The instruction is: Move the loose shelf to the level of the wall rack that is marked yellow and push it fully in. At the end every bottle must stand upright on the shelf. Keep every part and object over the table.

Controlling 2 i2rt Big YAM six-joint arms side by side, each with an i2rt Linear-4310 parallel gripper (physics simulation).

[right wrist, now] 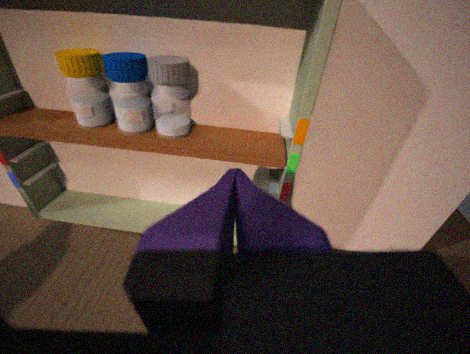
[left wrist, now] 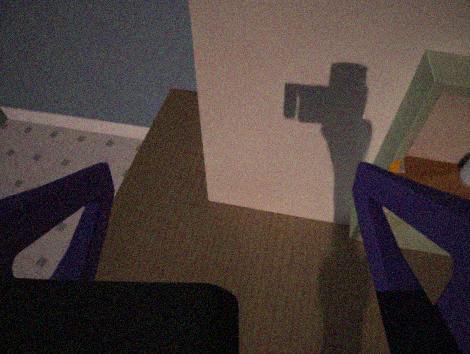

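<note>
The brown loose shelf sits across the pale green wall rack. In the right wrist view its right end is beside the orange-yellow mark, just above the green mark. A yellow-capped bottle, a blue-capped bottle and a grey-capped bottle stand upright on it. My right gripper is shut and empty, in front of and below the shelf. My left gripper is open and empty, left of the rack. How deep the shelf sits is unclear.
A red mark is lower on the right post; red and blue marks show on the left. The pink wall stands behind the brown table. The table's left edge borders the tiled floor. My left arm casts a shadow on the wall.
</note>
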